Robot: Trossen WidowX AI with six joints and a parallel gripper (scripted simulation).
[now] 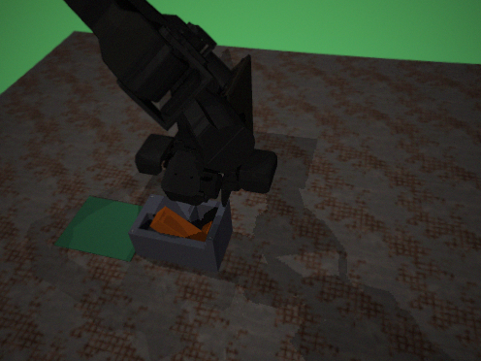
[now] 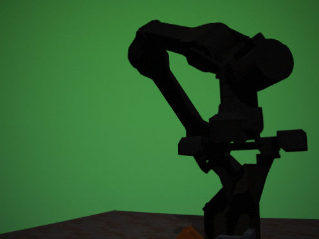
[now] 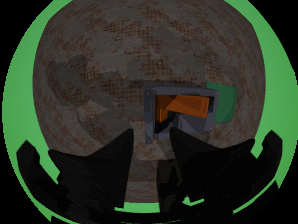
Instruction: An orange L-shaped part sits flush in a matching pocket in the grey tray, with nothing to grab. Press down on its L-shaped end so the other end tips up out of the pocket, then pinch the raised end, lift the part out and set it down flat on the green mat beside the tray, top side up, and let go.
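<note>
Now: gripper tip 40 mm to the left of the orange L-shaped part and 100 mm above it. Round my gripper tip: green mat: 10 mm ahead, 220 mm to the right, 150 mm below.
</note>
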